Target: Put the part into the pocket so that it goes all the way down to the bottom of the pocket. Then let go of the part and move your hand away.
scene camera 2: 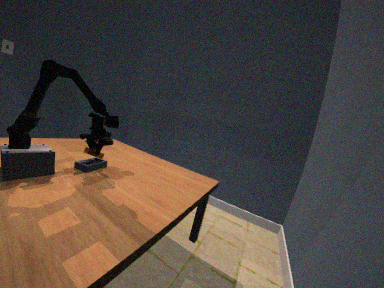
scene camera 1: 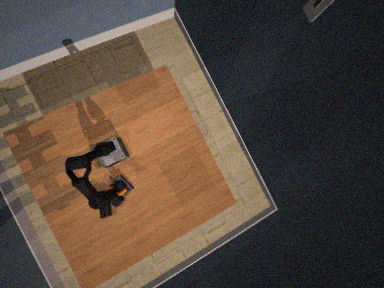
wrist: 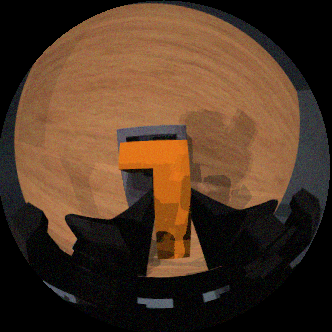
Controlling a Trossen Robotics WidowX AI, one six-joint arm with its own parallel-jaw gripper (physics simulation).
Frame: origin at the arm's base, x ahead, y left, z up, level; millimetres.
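Seen in the pictures: gripper, fingertip midpoint: (scene camera 2: 95, 154) (scene camera 1: 117, 190) (wrist: 170, 191); arm's base at its link origin: (scene camera 2: 18, 147) (scene camera 1: 109, 147).
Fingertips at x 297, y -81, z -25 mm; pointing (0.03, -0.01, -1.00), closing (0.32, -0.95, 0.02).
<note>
Offsets run from my fingertips to a thing's middle. Level surfaces: height alone.
The part is an orange L-shaped block @[12 mm left, 11 mm back, 8 mm up] (scene camera 1: 122, 192) (scene camera 2: 93, 152) (wrist: 172, 170). My gripper (scene camera 2: 98, 153) (wrist: 170, 191) is shut on its long leg, one black finger on each side. The pocket is in a dark grey-blue rectangular block @[16 mm left, 9 mm back, 61 mm down] (scene camera 2: 91, 164) (wrist: 151, 129) on the table. In scene camera 2 the part is above the pocket block, with a gap between them. In the wrist view the part covers most of the pocket; the block's far rim and part of its left side show, roughly in line with the part. In scene camera 1 the pocket block (scene camera 1: 129, 184) is partly under the gripper.
The arm's base stands on a grey box (scene camera 1: 116, 155) (scene camera 2: 27, 164) beside the pocket block. The wooden table @[79 mm down] (scene camera 1: 165, 135) (scene camera 2: 140, 175) has its edge and a dark leg (scene camera 2: 198, 220) at the right in scene camera 2. Shadows of the arm fall on the table.
</note>
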